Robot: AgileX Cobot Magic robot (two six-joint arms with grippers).
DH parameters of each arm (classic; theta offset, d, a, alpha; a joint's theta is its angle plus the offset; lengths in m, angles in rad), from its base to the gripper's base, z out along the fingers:
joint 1: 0 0.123 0 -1.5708
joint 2: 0.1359 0 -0.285 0
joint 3: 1.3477 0 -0.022 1.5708
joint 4: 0 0.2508 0 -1.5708
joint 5: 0 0 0.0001 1.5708
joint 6: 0 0.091 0 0
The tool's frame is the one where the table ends.
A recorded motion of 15 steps. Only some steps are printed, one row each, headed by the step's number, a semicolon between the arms.
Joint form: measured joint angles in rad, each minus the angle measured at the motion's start. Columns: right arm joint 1, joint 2, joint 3, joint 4, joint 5, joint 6; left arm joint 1, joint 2, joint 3, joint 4, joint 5, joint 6.
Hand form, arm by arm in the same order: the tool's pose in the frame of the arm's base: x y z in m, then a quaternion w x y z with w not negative. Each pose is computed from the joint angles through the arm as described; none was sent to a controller.
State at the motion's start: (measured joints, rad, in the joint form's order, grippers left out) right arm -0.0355 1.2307 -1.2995 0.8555 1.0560 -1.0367; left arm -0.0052 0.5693 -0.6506 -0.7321 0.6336 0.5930
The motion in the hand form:
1: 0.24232 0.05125 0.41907 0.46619 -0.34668 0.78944 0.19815; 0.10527 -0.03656 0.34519 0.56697 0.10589 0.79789 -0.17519
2: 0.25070 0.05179 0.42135 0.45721 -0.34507 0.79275 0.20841; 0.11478 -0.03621 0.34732 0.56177 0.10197 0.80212 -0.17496
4: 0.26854 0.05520 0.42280 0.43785 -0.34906 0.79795 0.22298; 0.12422 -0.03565 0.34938 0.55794 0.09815 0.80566 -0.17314
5: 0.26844 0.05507 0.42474 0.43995 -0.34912 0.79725 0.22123; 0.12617 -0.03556 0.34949 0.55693 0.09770 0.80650 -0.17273
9: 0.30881 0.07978 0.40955 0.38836 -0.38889 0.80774 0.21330; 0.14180 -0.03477 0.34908 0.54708 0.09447 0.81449 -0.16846
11: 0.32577 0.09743 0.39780 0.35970 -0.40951 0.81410 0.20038; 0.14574 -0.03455 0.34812 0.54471 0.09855 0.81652 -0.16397
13: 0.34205 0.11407 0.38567 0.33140 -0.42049 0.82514 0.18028; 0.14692 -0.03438 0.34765 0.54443 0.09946 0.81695 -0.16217
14: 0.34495 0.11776 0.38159 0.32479 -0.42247 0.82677 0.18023; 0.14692 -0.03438 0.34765 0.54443 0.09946 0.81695 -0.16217
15: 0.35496 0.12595 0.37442 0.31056 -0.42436 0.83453 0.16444; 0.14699 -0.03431 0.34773 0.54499 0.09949 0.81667 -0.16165
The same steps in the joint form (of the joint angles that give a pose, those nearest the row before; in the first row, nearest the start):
1: 0.0000 0.0056 -0.0069 -0.0002 0.0000 0.0024; -0.0001 0.0000 -0.0028 0.0001 -0.0012 0.0000
2: 0.0000 0.0423 -0.0483 0.0002 0.0248 0.0233; 0.0000 0.0433 -0.0215 -0.0042 -0.0126 0.0044
4: 0.0125 0.1181 -0.1274 -0.0096 0.0642 0.0549; -0.0001 0.0848 -0.0404 -0.0057 -0.0261 0.0082
5: 0.0126 0.1181 -0.1345 -0.0121 0.0642 0.0578; 0.0000 0.0932 -0.0434 -0.0067 -0.0288 0.0104
9: 0.1137 0.2838 -0.2719 -0.1213 0.0834 0.1028; -0.0001 0.1600 -0.0658 -0.0093 -0.0480 0.0238
11: 0.1769 0.3605 -0.3310 -0.1981 0.0842 0.1386; -0.0001 0.1766 -0.0693 -0.0093 -0.0527 0.0391
13: 0.2341 0.4367 -0.3950 -0.2904 0.0854 0.1983; 0.0000 0.1811 -0.0693 -0.0094 -0.0559 0.0442
14: 0.2442 0.4516 -0.4008 -0.2990 0.0854 0.2051; 0.0000 0.1811 -0.0693 -0.0094 -0.0559 0.0442
15: 0.2712 0.4975 -0.4424 -0.3572 0.0862 0.2456; 0.0000 0.1812 -0.0693 -0.0094 -0.0573 0.0450

